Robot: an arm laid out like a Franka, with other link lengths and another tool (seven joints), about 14 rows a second.
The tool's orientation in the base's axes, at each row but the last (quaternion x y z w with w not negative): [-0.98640 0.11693 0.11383 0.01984]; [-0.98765 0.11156 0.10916 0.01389]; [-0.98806 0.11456 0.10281 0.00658]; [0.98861 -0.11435 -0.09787 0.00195]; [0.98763 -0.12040 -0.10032 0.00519]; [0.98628 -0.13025 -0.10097 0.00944]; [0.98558 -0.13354 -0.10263 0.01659]
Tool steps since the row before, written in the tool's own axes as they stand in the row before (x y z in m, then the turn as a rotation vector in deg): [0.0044 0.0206 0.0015 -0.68 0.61 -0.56]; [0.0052 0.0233 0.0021 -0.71 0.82 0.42]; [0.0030 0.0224 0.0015 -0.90 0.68 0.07]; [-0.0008 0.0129 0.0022 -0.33 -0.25 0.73]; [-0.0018 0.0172 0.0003 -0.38 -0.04 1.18]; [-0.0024 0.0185 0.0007 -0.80 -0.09 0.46]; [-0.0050 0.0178 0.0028 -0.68 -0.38 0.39]
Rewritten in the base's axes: [-0.0010 -0.0209 -0.0027 -0.66 -0.48 0.69]; [-0.0007 -0.0237 -0.0033 -0.95 -0.62 -0.26]; [-0.0025 -0.0224 -0.0018 -1.03 -0.46 0.12]; [-0.0041 -0.0123 -0.0017 -0.40 0.33 -0.66]; [-0.0058 -0.0163 0.0007 -0.59 0.15 -1.08]; [-0.0071 -0.0172 0.0006 -0.83 0.30 -0.30]; [-0.0099 -0.0158 -0.0007 -0.62 0.55 -0.27]
